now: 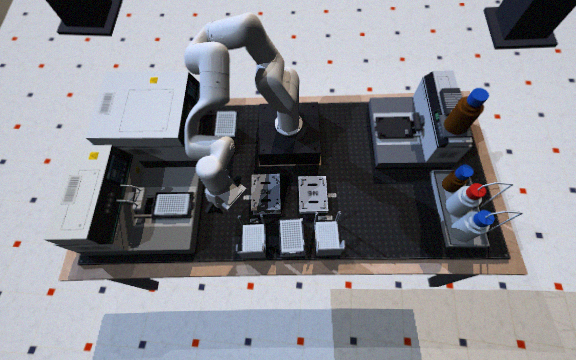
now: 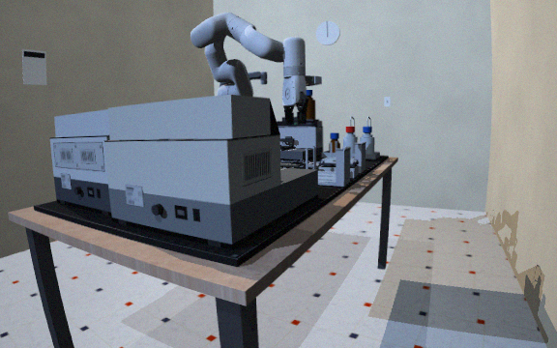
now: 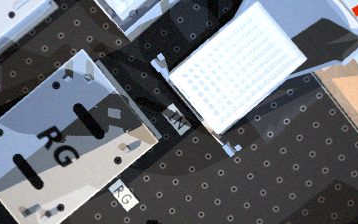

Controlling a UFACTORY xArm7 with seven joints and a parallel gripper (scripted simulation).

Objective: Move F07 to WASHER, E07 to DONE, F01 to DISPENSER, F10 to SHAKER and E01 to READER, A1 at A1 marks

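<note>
My hand is 250 mm to the left of the white well plate, 120 mm above it and 30 mm past it. The rest, counted from my hand: DONE label (370 mm to the left, 220 mm below, 10 mm behind); brown bottle (860 mm to the left, 330 mm behind, 70 mm above).
</note>
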